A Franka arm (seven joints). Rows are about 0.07 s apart.
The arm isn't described. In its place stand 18 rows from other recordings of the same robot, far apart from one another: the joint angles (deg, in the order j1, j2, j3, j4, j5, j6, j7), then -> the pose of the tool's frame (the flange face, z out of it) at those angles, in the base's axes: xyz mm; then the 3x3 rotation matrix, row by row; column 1 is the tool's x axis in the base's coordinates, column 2 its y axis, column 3 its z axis.
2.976, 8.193, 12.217, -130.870, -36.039, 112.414, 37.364 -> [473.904 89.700 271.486], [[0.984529 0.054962 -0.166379], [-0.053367 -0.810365 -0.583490], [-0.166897 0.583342 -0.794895]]
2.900, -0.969, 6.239, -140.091, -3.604, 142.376, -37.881 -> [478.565 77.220 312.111], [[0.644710 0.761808 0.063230], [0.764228 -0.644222 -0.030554], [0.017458 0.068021 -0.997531]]
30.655, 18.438, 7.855, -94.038, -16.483, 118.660, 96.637 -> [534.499 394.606 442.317], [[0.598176 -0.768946 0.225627], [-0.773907 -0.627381 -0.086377], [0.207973 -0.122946 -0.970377]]
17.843, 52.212, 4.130, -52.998, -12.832, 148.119, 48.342 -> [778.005 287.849 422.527], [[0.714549 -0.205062 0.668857], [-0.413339 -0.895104 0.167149], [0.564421 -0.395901 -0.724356]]
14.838, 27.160, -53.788, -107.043, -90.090, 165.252, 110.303 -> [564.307 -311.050 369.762], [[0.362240 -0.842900 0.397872], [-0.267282 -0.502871 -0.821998], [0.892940 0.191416 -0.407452]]
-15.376, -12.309, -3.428, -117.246, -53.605, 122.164, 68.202 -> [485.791 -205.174 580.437], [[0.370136 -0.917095 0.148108], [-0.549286 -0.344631 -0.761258], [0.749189 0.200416 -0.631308]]
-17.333, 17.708, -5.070, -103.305, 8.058, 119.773, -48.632 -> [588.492 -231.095 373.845], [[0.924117 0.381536 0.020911], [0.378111 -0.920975 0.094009], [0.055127 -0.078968 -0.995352]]
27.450, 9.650, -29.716, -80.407, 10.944, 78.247, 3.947 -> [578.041 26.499 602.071], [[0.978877 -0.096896 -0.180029], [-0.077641 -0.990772 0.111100], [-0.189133 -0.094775 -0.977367]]
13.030, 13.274, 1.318, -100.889, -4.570, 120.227, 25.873 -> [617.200 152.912 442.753], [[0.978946 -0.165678 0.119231], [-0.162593 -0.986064 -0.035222], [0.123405 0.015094 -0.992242]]
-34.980, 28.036, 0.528, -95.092, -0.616, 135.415, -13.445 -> [574.022 -394.954 346.561], [[0.917353 -0.358273 0.173506], [-0.340687 -0.932052 -0.123333], [0.205904 0.054028 -0.977080]]
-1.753, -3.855, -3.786, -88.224, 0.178, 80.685, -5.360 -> [513.604 -50.819 661.102], [[0.997986 -0.002857 -0.063378], [-0.001994 -0.999905 0.013667], [-0.063411 -0.013514 -0.997896]]
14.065, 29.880, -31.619, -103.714, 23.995, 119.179, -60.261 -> [613.119 -146.962 276.712], [[0.852261 0.512015 -0.107202], [0.522602 -0.842445 0.131048], [-0.023213 -0.167711 -0.985563]]
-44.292, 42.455, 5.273, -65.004, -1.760, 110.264, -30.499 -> [574.501 -494.952 372.806], [[0.984667 -0.163627 0.060473], [-0.163449 -0.986520 -0.007905], [0.060951 -0.002101 -0.998139]]
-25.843, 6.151, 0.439, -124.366, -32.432, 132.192, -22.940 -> [496.259 -247.703 349.587], [[0.935741 0.344417 -0.075933], [0.287146 -0.868991 -0.402990], [-0.204782 0.355291 -0.912049]]
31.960, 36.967, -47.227, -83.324, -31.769, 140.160, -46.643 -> [736.071 -53.374 457.291], [[0.547316 0.721520 0.424092], [0.687025 -0.097950 -0.720002], [-0.477956 0.685430 -0.549312]]
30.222, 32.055, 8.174, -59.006, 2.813, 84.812, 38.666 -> [561.444 414.931 519.700], [[0.987201 -0.022961 -0.157821], [-0.017552 -0.999213 0.035582], [-0.158514 -0.032357 -0.986826]]
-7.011, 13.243, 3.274, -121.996, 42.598, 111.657, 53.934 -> [533.957 10.347 287.096], [[0.061443 -0.981275 -0.182549], [-0.739122 -0.167644 0.652376], [-0.670763 0.094842 -0.735582]]
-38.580, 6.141, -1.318, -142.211, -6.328, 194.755, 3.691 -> [410.883 -327.259 344.325], [[0.557099 -0.602443 0.571579], [-0.408094 -0.798043 -0.443380], [0.723257 0.013749 -0.690442]]
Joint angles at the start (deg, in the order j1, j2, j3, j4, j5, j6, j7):
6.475 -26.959 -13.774 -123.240 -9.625 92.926 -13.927
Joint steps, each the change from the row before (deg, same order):
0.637 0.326 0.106 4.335 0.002 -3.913 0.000
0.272 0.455 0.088 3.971 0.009 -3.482 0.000
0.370 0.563 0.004 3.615 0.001 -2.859 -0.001
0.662 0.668 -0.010 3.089 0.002 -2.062 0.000
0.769 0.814 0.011 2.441 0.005 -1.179 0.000
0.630 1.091 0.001 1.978 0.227 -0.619 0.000
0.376 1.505 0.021 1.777 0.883 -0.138 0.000
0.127 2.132 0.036 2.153 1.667 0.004 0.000
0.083 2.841 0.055 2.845 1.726 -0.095 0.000
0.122 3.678 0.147 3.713 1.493 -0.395 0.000
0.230 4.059 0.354 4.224 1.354 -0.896 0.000
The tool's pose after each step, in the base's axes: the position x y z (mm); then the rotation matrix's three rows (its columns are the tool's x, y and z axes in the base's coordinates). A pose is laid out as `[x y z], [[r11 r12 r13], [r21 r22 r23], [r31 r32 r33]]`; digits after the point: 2 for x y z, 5 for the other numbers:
[398.19 -82.91 601.32], [[0.98435 0.16051 -0.07282], [0.15667 -0.98608 -0.05570], [-0.08074 0.04342 -0.99579]]
[396.25 -83.32 625.60], [[0.98515 0.15560 -0.07265], [0.15159 -0.98675 -0.05777], [-0.08068 0.04590 -0.99568]]
[394.78 -83.15 646.79], [[0.98588 0.15232 -0.06964], [0.14830 -0.98714 -0.05960], [-0.07782 0.04843 -0.99579]]
[394.98 -80.42 663.94], [[0.98580 0.15555 -0.06327], [0.15167 -0.98647 -0.06216], [-0.07208 0.05168 -0.99606]]
[397.58 -76.02 676.08], [[0.98509 0.16306 -0.05495], [0.15938 -0.98503 -0.06574], [-0.06485 0.05600 -0.99632]]
[402.73 -71.43 683.38], [[0.98417 0.17023 -0.04941], [0.16683 -0.98375 -0.06635], [-0.05990 0.05705 -0.99657]]
[411.14 -66.28 686.76], [[0.98329 0.17627 -0.04552], [0.17359 -0.98314 -0.05739], [-0.05487 0.04853 -0.99731]]
[423.27 -60.47 688.61], [[0.98267 0.18037 -0.04281], [0.17883 -0.98317 -0.03738], [-0.04883 0.02908 -0.99838]]
[439.14 -54.03 690.15], [[0.98207 0.18376 -0.04198], [0.18310 -0.98291 -0.01911], [-0.04477 0.01108 -0.99894]]
[459.16 -45.96 690.90], [[0.98100 0.18852 -0.04580], [0.18834 -0.98207 -0.00838], [-0.04656 -0.00041 -0.99892]]
[480.33 -34.47 690.54], [[0.97841 0.19892 -0.05608], [0.19912 -0.97997 -0.00203], [-0.05536 -0.00919 -0.99842]]

